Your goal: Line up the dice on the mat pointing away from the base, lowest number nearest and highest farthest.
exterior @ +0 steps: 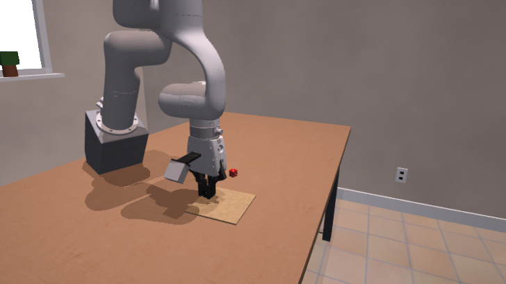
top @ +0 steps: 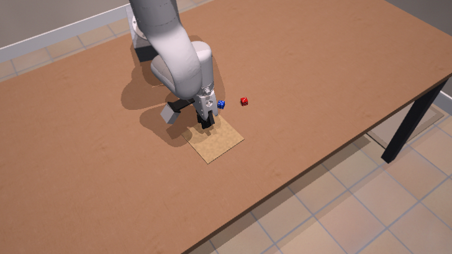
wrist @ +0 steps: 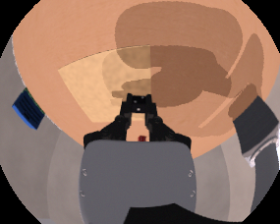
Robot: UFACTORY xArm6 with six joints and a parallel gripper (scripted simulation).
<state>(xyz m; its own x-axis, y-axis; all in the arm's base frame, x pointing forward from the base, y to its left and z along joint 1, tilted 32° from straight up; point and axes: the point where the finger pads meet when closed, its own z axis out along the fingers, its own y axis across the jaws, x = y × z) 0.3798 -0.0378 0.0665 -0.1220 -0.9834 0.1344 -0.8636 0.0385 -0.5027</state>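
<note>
Right now the black die is 10 mm below my hand. Also, from my hand: red die 160 mm to the left, 20 mm below, 10 mm ahead; tan mat 50 mm ahead, 30 mm below, 10 mm to the right; blue die 90 mm to the left, 30 mm behind, 20 mm below.
</note>
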